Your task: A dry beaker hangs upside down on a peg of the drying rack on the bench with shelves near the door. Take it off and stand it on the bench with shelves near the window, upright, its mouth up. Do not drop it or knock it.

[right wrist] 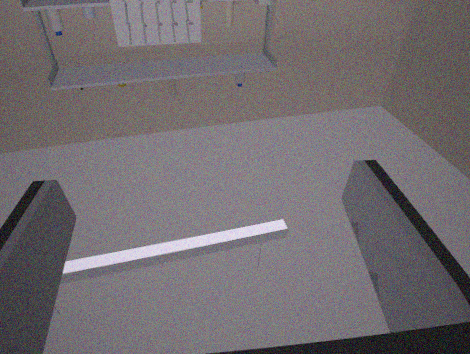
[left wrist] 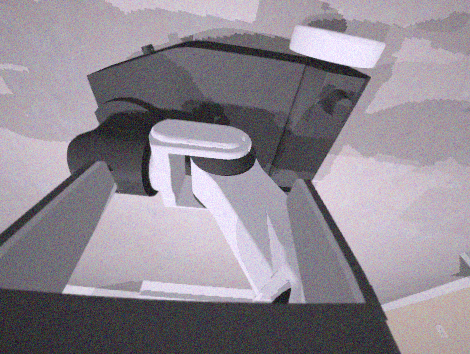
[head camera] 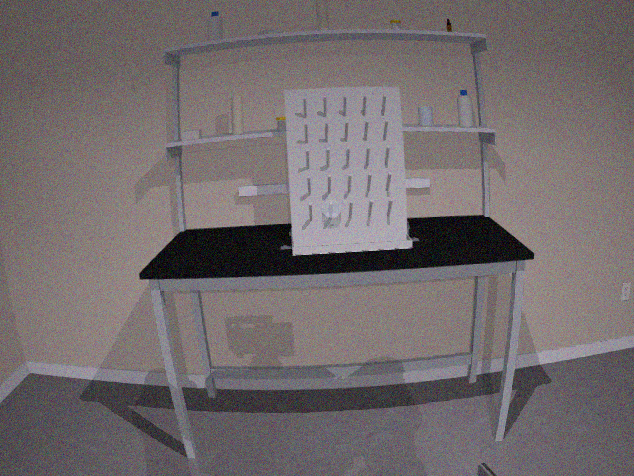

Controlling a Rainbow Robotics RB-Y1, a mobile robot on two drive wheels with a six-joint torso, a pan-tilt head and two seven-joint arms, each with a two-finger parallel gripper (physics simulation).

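Places are measured from the robot's base along level axes (x ahead, y left, z up), in millimetres.
Where they show: left gripper, fingertip midpoint: (left wrist: pixel 203 182); right gripper, fingertip midpoint: (right wrist: pixel 210 189).
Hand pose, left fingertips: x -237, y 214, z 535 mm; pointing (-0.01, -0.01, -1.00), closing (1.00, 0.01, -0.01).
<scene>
After its pixels a point has its place.
A small clear beaker (head camera: pixel 331 212) @(y -152, x 2009, z 1072 mm) hangs on the bottom row of the white peg rack (head camera: pixel 353 247) @(y -228, x 2019, z 932 mm) (right wrist: pixel 137 40) @(y -355, x 2131, z 1520 mm), at the second peg from the left. Its outline is faint. The rack stands on the black-topped bench (head camera: pixel 230 251) @(y 248, x 2150, z 914 mm). The bench near the window does not show in any view. My left gripper (left wrist: pixel 203 182) @(y 214, x -237, z 535 mm) is open and empty, with robot parts behind its fingers in the left wrist view. My right gripper (right wrist: pixel 210 189) @(y -170, x 393, z 1028 mm) is open, with no object between its fingers. It is well away from the rack and beaker.
A lower shelf (head camera: pixel 445 129) @(y -685, x 2262, z 1362 mm) and an upper shelf (head camera: pixel 327 35) @(y -206, x 2361, z 1810 mm) (right wrist: pixel 165 70) @(y -229, x 2400, z 1810 mm) carry bottles and jars, among them a blue-capped bottle (head camera: pixel 464 110) @(y -823, x 2380, z 1449 mm). The bench's front legs (head camera: pixel 171 358) @(y 525, x 1921, z 541 mm) (head camera: pixel 509 353) @(y -860, x 1824, z 476 mm) stand on the grey floor. A bright ceiling strip (right wrist: pixel 175 245) @(y -245, x 1158, z 2078 mm) shows in the right wrist view.
</scene>
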